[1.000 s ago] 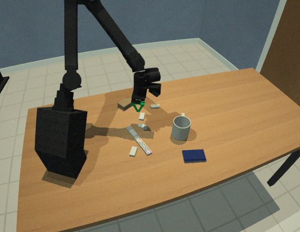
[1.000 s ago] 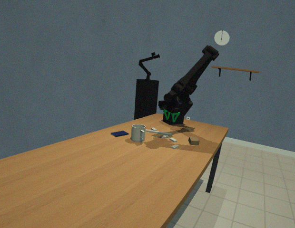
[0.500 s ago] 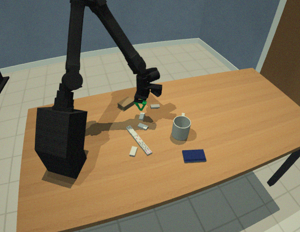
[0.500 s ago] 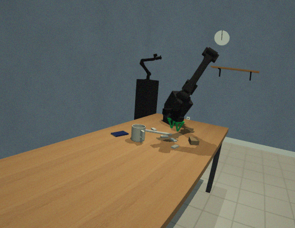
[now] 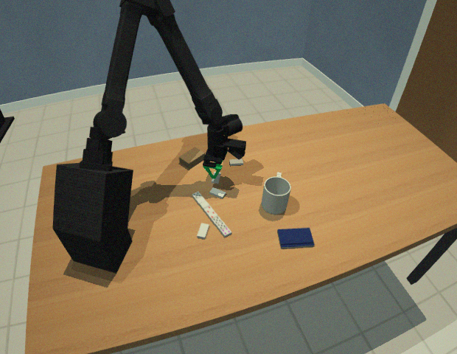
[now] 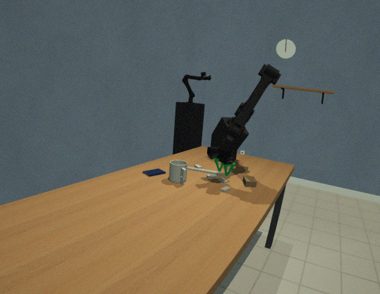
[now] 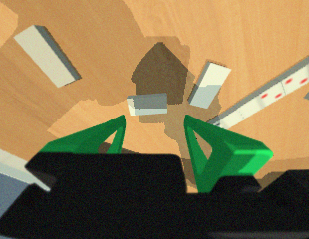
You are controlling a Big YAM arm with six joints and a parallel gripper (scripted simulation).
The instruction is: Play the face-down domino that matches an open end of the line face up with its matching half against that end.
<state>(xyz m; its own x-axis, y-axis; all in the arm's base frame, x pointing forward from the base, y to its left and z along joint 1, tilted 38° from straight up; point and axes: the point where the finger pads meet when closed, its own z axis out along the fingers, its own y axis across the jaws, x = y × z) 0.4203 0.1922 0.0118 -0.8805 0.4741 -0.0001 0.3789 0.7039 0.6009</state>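
Now: hand 100 mm short of the grey tile, 90 mm to the right of it and 50 mm above it. Also, from my hand: brown block: 80 mm behind, 130 mm to the left, 40 mm below.
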